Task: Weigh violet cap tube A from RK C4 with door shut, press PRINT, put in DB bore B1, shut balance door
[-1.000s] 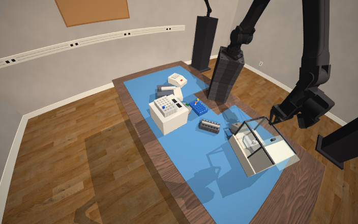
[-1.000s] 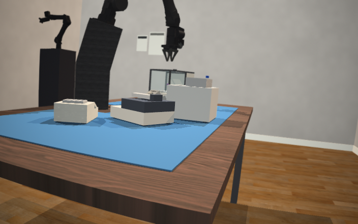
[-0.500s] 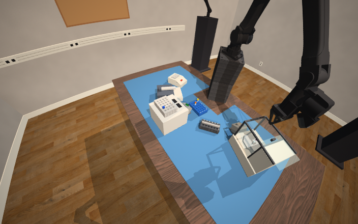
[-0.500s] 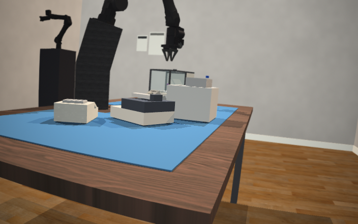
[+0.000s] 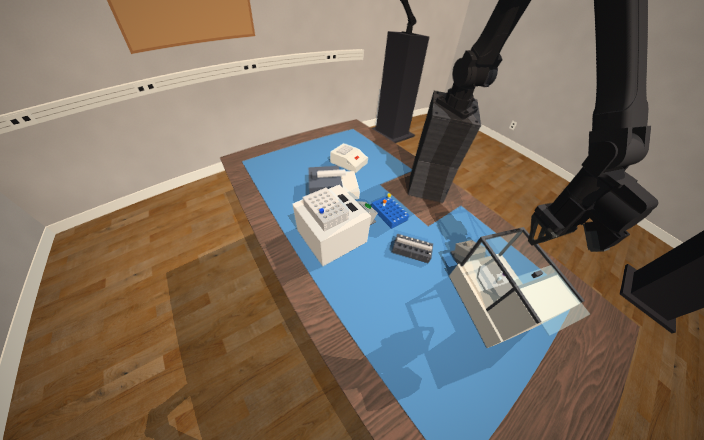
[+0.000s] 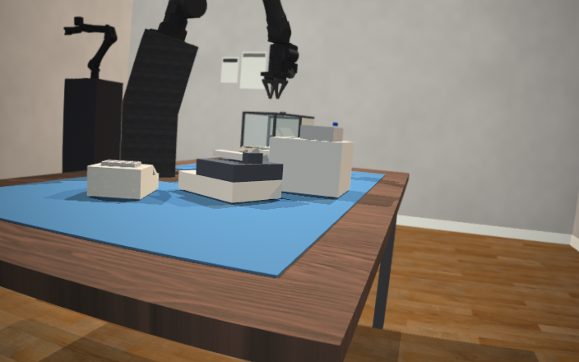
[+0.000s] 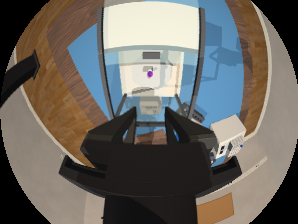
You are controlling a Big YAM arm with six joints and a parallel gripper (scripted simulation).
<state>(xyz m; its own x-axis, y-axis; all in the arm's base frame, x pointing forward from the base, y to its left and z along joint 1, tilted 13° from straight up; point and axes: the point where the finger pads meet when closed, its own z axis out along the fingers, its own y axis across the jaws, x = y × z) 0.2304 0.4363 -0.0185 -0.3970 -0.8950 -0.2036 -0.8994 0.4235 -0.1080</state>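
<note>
My hand is 4 cm short of the balance door, 8 cm to the right of it and 7 cm above it. The rest, counted from my hand: blue rack RK (1 cm ahead, 44 cm to the right, 26 cm below); then round white print key (6 cm behind, 14 cm to the right, 21 cm below); then dark magnet block (8 cm ahead, 26 cm to the right, 26 cm below).
</note>
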